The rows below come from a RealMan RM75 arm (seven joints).
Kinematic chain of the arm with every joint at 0, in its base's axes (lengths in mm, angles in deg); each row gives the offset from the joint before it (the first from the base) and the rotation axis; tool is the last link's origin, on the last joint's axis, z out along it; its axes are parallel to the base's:
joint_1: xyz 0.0 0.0 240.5 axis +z
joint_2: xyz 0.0 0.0 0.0 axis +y
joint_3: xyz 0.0 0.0 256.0 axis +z
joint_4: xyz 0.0 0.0 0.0 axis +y
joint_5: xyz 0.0 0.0 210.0 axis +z
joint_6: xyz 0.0 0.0 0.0 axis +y
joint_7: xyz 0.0 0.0 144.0 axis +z
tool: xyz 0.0 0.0 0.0
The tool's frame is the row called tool.
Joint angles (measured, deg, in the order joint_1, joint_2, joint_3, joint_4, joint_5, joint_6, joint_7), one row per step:
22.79, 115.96, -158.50, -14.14, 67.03, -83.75, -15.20
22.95, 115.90, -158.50, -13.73, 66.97, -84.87, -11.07
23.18, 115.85, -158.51, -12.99, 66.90, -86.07, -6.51
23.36, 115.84, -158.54, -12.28, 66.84, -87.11, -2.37
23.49, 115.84, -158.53, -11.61, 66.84, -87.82, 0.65
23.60, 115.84, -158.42, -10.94, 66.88, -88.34, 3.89
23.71, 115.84, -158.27, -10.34, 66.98, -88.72, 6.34
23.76, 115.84, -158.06, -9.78, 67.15, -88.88, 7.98
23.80, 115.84, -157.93, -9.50, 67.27, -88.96, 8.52
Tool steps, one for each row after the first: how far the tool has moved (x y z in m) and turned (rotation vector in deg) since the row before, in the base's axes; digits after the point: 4 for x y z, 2 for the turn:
-0.0013, 0.0001, 0.0029, -0.96, 3.63, 0.79
-0.0008, 0.0003, 0.0036, -1.11, 3.72, 0.86
-0.0006, 0.0000, 0.0030, -1.12, 3.33, 0.75
0.0002, 0.0001, 0.0025, -0.79, 2.29, 0.44
0.0008, 0.0003, 0.0026, -0.90, 2.48, 0.22
0.0009, 0.0004, 0.0024, -0.57, 1.83, 0.10
0.0016, 0.0004, 0.0023, -0.23, 1.14, -0.19
0.0008, 0.0003, 0.0013, 0.06, 0.34, -0.11

